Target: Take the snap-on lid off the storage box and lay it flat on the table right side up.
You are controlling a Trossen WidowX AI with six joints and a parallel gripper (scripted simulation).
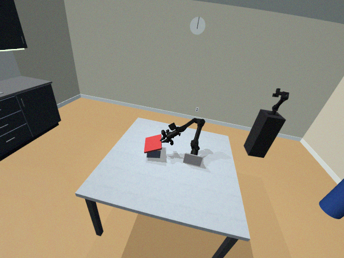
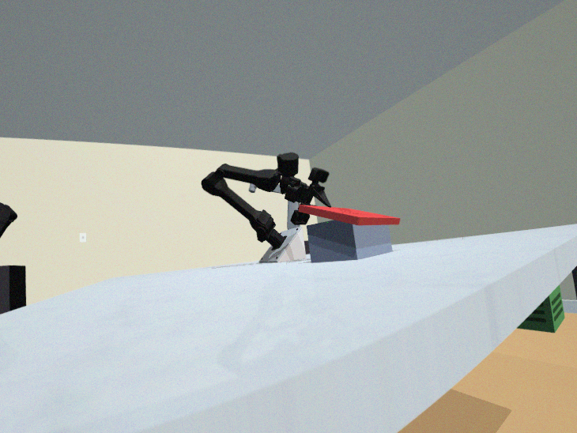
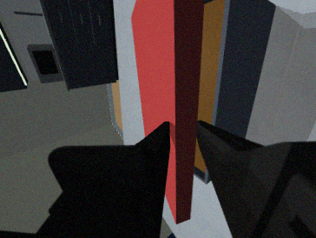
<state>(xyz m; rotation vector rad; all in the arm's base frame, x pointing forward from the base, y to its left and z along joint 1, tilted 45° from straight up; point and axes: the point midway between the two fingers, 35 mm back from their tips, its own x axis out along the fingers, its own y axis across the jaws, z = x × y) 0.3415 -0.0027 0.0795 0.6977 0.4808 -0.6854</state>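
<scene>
Now: the red lid 70 mm ahead of my gripper tip, 10 mm to the left of it and 20 mm below it. Round my gripper tip: grey storage box (60 mm ahead, 10 mm to the left, 90 mm below).
</scene>
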